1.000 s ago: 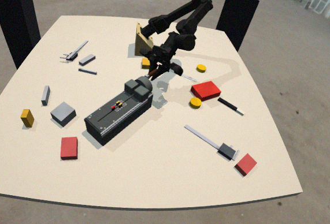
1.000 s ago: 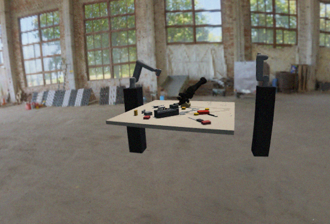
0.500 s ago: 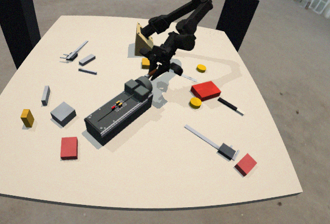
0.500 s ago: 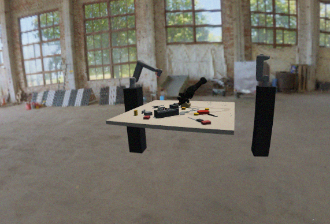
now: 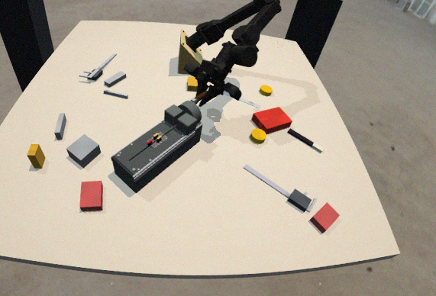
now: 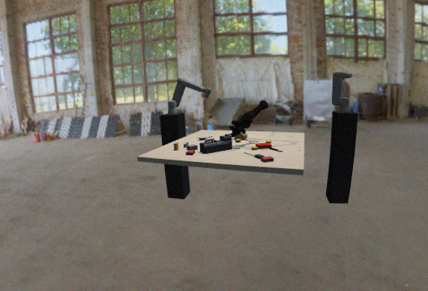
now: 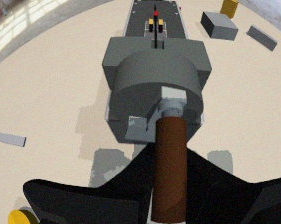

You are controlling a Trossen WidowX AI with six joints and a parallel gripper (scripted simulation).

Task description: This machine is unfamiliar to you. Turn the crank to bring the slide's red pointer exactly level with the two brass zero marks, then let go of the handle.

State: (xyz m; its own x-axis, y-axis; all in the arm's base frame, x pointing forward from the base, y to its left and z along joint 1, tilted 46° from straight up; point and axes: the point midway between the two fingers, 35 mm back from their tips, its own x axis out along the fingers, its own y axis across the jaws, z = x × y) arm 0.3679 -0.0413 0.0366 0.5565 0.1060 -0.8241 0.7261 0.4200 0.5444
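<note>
Right now my gripper tip is 1 cm below the crank. Also, from my gripper tip: brown handle 2 cm above, 1 cm to the left, 1 cm behind; grey bar 20 cm to the left, 15 cm behind, 9 cm below; red pointer 14 cm to the right, 13 cm ahead, 1 cm below.
</note>
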